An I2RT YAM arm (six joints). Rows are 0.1 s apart.
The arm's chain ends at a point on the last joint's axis. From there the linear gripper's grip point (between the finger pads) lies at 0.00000 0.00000 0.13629 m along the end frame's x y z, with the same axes.
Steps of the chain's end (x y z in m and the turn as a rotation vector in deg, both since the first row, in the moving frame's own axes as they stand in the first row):
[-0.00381 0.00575 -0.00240 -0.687 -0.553 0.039]
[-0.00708 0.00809 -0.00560 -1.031 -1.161 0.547]
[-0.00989 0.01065 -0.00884 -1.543 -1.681 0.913]
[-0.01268 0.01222 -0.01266 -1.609 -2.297 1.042]
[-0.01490 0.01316 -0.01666 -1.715 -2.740 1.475]
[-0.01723 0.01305 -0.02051 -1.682 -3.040 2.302]
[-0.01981 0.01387 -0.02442 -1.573 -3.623 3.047]
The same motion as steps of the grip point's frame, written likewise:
[-0.00513 0.00738 -0.00242 -0.687 -0.553 0.039]
[-0.00985 0.01053 -0.00565 -1.031 -1.161 0.547]
[-0.01392 0.01429 -0.00895 -1.543 -1.681 0.913]
[-0.01818 0.01600 -0.01282 -1.609 -2.297 1.042]
[-0.02147 0.01715 -0.01688 -1.715 -2.740 1.475]
[-0.02454 0.01690 -0.02076 -1.682 -3.040 2.302]
[-0.02852 0.01738 -0.02474 -1.573 -3.623 3.047]

